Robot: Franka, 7 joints.
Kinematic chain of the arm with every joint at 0, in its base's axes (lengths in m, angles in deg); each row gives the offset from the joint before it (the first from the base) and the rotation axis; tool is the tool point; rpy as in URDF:
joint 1: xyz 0 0 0.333 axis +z
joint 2: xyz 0 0 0 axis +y
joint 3: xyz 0 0 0.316 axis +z
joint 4: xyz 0.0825 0 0 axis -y
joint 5: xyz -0.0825 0 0.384 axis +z
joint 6: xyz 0 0 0 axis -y
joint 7: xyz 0.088 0 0 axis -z
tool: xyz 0 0 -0.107 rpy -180 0 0
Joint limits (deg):
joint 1: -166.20..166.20
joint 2: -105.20..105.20
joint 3: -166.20..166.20
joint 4: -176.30..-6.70
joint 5: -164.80..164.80
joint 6: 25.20..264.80
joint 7: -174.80..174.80
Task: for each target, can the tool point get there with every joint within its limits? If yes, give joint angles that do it. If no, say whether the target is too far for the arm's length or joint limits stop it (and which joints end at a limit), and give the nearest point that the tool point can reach.
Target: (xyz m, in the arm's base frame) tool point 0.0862 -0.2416 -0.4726
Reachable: no: joint limits stop it (at a limit: joint 2) | nearest point 0.0878 -0.2460 -0.3603 | short by 0.112 m
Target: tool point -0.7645 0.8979 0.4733
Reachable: no: too far | nearest point -0.5523 0.6486 0.4344 | short by 0.330 m
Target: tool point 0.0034 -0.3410 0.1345
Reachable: yes | joints 17.55 -54.83 -118.44 -135.66 -19.70 86.59 109.97
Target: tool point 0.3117 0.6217 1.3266
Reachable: no: too far | nearest point 0.2205 0.4398 1.0358 | short by 0.355 m
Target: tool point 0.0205 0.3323 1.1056
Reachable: yes | joints -59.32 -0.62 134.34 -39.04 110.24 113.01 -136.61
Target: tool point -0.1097 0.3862 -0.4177
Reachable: no: joint limits stop it (at a limit: joint 2) | nearest point -0.1060 0.3732 -0.3504 | short by 0.069 m
